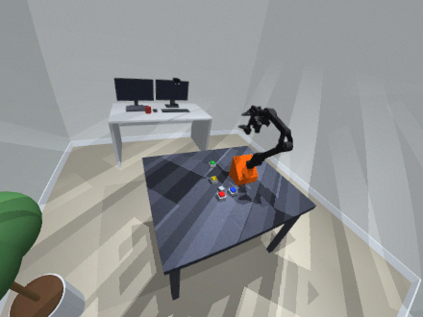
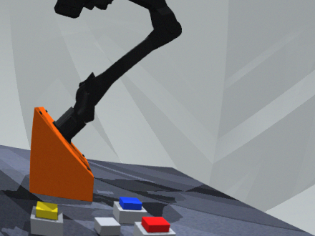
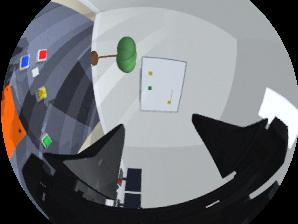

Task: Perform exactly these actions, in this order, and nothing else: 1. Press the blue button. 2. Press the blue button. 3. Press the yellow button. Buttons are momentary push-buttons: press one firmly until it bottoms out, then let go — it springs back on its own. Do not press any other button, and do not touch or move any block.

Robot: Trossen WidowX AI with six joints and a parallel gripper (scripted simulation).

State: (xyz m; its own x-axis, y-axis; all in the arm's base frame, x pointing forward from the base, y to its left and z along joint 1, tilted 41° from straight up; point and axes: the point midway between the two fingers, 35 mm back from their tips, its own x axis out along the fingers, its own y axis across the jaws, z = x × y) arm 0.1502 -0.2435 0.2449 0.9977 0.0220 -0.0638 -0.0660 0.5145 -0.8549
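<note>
Now: gripper tip 3 cm short of the blue button, 16 cm to the right of it and 43 cm above it. Also, from my gripper tip: grey block: 9 cm ahead, 11 cm to the left, 46 cm below; then yellow button: 11 cm ahead, 2 cm to the left, 43 cm below; then green button: 4 cm ahead, 17 cm to the right, 43 cm below.
</note>
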